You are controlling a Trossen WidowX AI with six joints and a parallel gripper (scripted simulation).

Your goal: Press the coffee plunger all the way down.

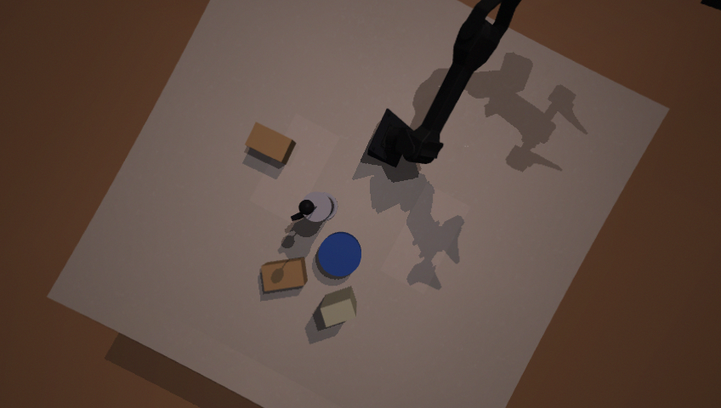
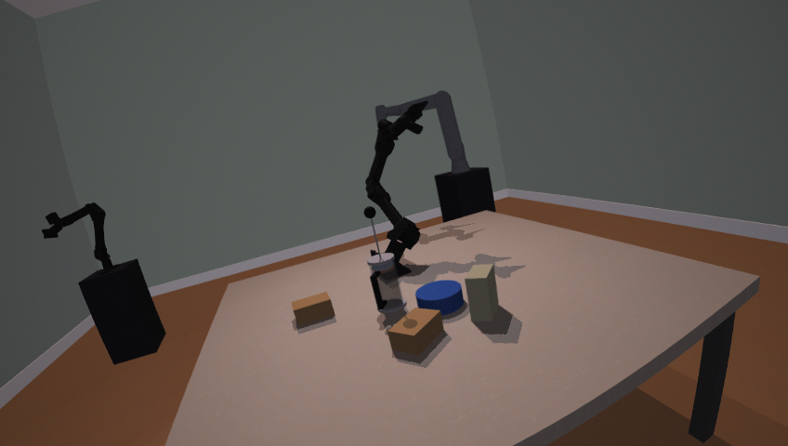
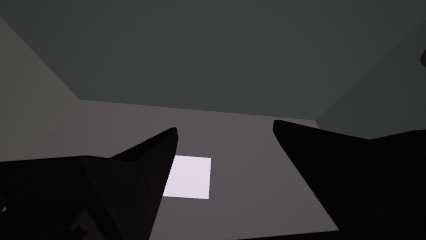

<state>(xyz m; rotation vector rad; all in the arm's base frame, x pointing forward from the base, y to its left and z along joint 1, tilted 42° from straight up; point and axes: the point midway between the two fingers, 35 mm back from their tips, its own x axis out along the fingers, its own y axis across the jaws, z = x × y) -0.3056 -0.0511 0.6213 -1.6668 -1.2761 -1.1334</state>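
The coffee press is 55 cm ahead of my gripper tip, 52 cm to the right of it and 44 cm below it. From my gripper tip the other things lie so: beige box (77 cm ahead, 36 cm to the right, 51 cm below).
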